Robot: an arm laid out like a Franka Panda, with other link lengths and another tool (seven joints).
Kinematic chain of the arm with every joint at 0, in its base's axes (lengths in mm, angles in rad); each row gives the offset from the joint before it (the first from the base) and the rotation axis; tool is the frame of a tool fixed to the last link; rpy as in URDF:
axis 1: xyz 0 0 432.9 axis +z
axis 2: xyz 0 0 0 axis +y
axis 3: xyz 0 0 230.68 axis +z
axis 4: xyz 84.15 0 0 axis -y
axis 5: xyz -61.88 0 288 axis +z
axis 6: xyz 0 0 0 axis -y
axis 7: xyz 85.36 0 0 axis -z
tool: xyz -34 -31 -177.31 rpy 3.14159 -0.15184 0.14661
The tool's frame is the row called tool.
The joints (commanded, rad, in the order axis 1, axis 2, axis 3, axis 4, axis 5, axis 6, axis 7), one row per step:
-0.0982, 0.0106, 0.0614, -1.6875, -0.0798, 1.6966, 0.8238
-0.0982, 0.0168, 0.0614, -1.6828, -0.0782, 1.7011, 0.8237
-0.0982, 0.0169, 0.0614, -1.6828, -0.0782, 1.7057, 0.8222
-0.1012, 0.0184, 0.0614, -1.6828, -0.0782, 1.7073, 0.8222
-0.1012, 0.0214, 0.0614, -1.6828, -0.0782, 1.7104, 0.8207
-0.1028, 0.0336, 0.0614, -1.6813, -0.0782, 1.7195, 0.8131
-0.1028, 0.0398, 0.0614, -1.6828, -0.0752, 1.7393, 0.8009
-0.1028, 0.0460, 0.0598, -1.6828, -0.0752, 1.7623, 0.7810
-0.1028, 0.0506, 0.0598, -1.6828, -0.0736, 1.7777, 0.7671
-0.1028, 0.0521, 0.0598, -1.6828, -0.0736, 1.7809, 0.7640
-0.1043, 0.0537, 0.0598, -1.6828, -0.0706, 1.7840, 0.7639
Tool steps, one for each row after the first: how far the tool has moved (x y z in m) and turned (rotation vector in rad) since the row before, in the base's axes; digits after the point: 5 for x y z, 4 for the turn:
0.00200, 0.00019, -0.00088, 0.0019, -0.0031, 0.0002
0.00082, -0.00008, 0.00015, -0.0001, -0.0044, 0.0018
0.00032, -0.00128, -0.00057, 0.0001, -0.0001, -0.0029
0.00077, -0.00010, -0.00114, 0.0002, 0.0000, 0.0017
0.00265, -0.00115, -0.00429, 0.0009, 0.0021, 0.0067
0.00366, -0.00013, -0.00233, 0.0030, -0.0113, 0.0132
0.00435, -0.00169, -0.00161, -0.0006, -0.0153, 0.0199
0.00297, -0.00044, -0.00127, 0.0011, -0.0099, 0.0147
0.00065, -0.00016, -0.00050, -0.0001, -0.0015, 0.0033
0.00062, -0.00018, -0.00058, 0.0030, -0.0016, -0.0017

